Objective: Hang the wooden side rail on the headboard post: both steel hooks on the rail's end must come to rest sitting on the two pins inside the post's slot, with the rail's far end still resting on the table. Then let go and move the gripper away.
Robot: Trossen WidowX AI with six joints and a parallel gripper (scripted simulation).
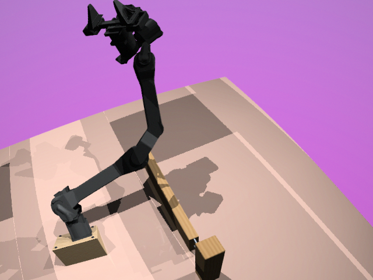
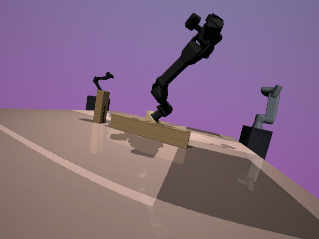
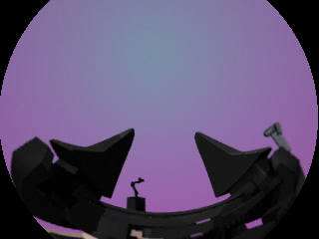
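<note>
The wooden headboard post lies 52 cm below my gripper tip, 45 cm to the right of it and 1 cm ahead of it.
</note>
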